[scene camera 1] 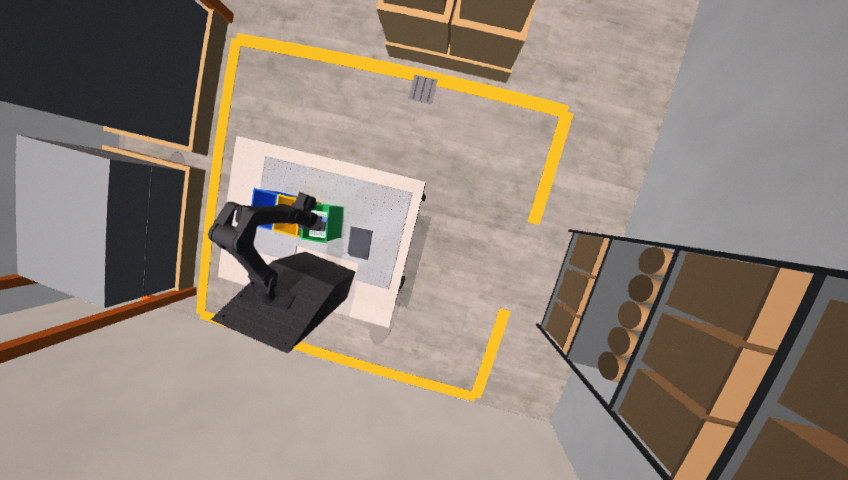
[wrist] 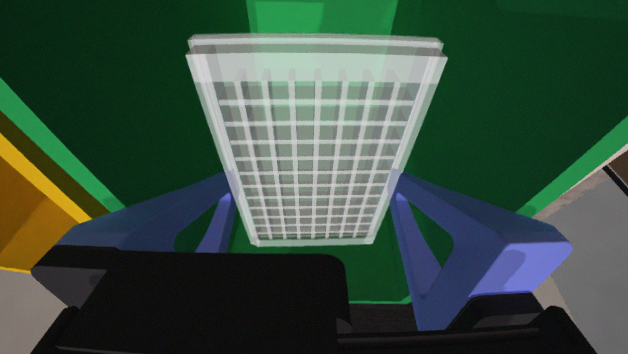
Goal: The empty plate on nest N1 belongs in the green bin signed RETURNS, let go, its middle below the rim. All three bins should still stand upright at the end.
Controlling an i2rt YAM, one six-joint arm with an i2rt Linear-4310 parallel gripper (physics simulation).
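Places are measured from the arm's base along level axes (x back, y left, z down), in centimetres.
Pixels of known places: gripper, fingertip midpoint: [scene camera 1: 319, 225] [wrist: 313, 177]; arm's base, origin of the base link: [scene camera 1: 267, 297].
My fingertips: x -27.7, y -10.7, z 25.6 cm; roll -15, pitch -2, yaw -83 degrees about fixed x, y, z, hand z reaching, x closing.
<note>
Ahead of a thing's pixels: the offset from my fingertips to its top centre. "spot": to the spot under its first point. Level surfaces: height alone.
The clear plate with a grid of wells @(spot: dz -0.9, dx -4.2, dy -0.7 cm) [wrist: 317, 125] is held by its two long sides between the blue fingers of my gripper [scene camera 1: 320, 223] [wrist: 313, 177]. The gripper is shut on it. The green bin @(dz -4.7, dx -1.8, dy -0.4 cm) [scene camera 1: 335, 223] [wrist: 100, 75] stands upright, and its walls surround the plate in the wrist view; how deep the plate sits relative to the rim is hard to tell. The yellow bin @(dz -4.7, dx -5.3, dy +13.4 cm) [scene camera 1: 286, 224] [wrist: 30, 205] and the blue bin @(dz -4.7, dx -8.7, dy +25.9 cm) [scene camera 1: 264, 198] stand upright in a row beside it. The RETURNS sign and the N1 label cannot be read.
A dark grey pad @(spot: dz +12.1, dx +10.6, dy -16.3 cm) [scene camera 1: 360, 243] lies on the perforated board @(dz +13.2 cm) [scene camera 1: 380, 202], to the right of the green bin. The arm reaches over the yellow and blue bins from its black base [scene camera 1: 285, 303]. The pale table @(dz +14.5 cm) [scene camera 1: 363, 303] extends around the board.
</note>
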